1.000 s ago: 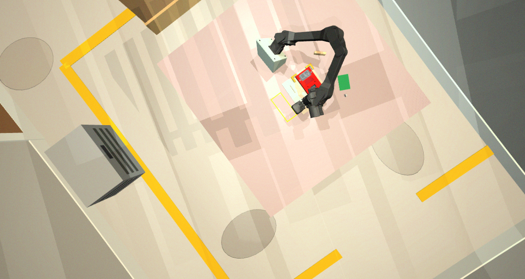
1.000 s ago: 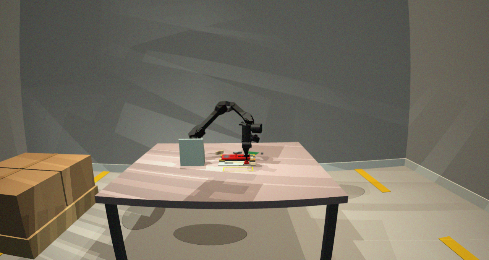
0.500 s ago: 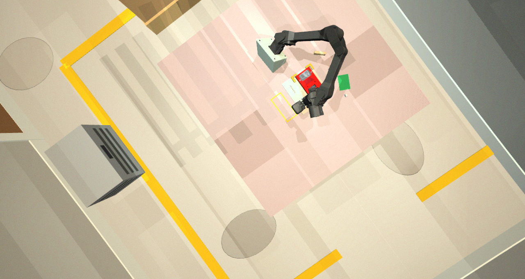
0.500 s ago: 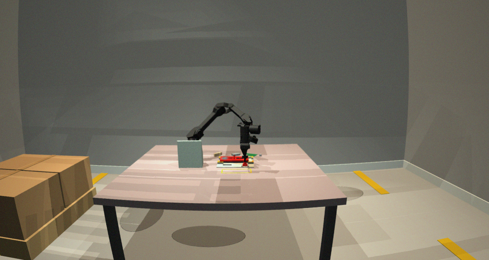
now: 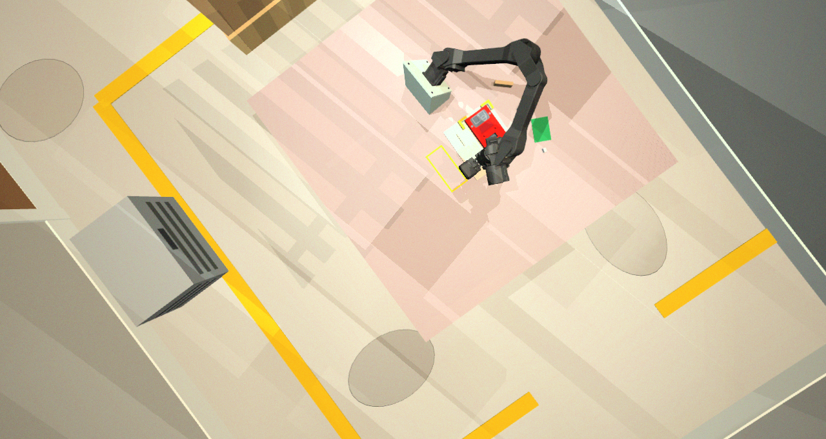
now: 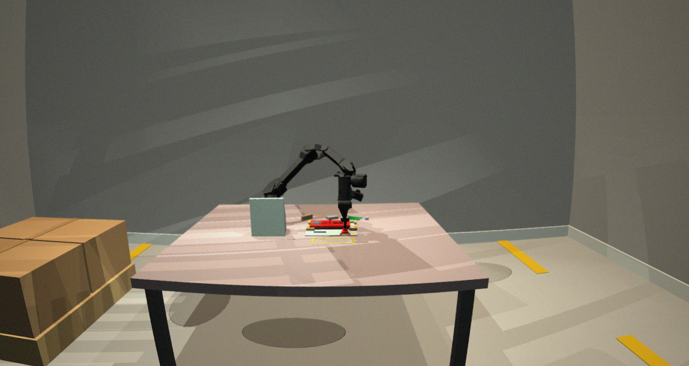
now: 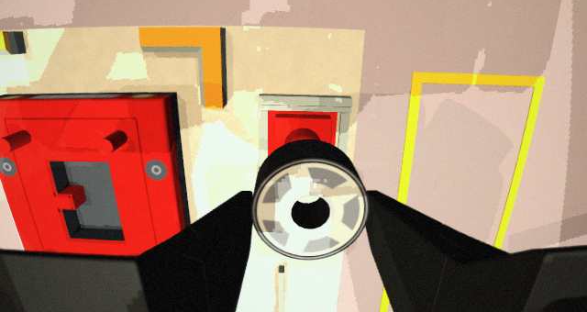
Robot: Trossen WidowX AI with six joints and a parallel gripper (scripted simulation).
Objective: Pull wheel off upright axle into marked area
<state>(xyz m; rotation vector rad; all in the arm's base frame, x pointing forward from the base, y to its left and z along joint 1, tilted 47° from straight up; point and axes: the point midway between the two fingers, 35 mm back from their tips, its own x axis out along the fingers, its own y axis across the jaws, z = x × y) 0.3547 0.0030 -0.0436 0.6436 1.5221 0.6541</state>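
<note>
Right now my gripper tip is 40 mm above the upright axle. From my gripper tip the other things lie so: wheel (right at my gripper tip); then grey piece (60 mm behind, 300 mm to the left, 70 mm below); then green card (50 mm ahead, 310 mm to the left, 70 mm below).
</note>
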